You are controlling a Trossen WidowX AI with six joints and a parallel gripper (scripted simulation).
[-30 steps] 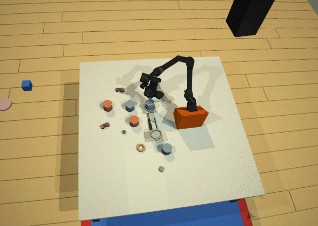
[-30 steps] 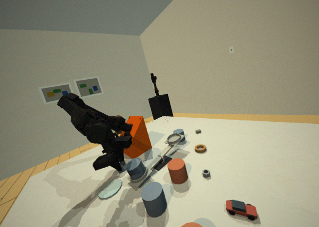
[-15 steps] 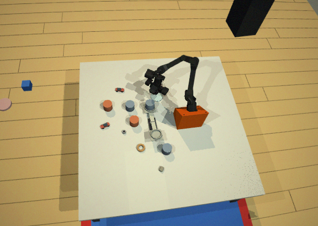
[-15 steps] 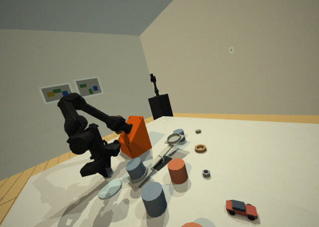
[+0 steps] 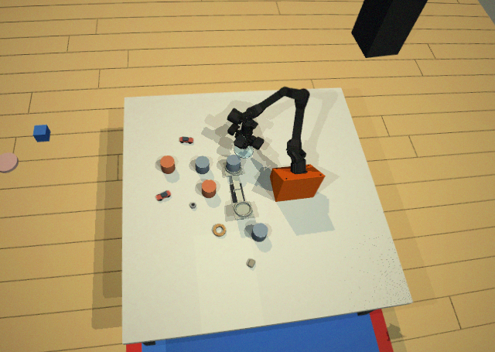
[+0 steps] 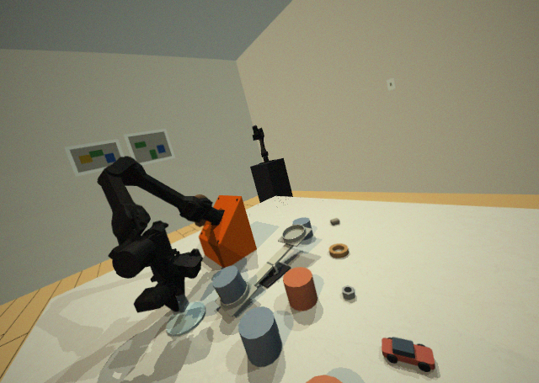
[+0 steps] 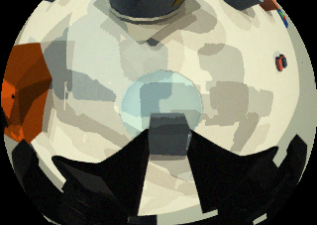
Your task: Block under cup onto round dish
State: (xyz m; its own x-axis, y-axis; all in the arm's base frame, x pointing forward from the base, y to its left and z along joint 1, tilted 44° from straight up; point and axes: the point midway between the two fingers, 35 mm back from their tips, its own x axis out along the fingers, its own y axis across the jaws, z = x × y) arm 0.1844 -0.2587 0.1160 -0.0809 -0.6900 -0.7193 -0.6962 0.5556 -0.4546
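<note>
My gripper tip is 40 mm above the pale blue round dish. Also, from my gripper tip: balance 240 mm to the left, 100 mm ahead, 10 mm below; then grey block right at my gripper tip; then nut 320 mm ahead, 270 mm to the left, 40 mm below.
</note>
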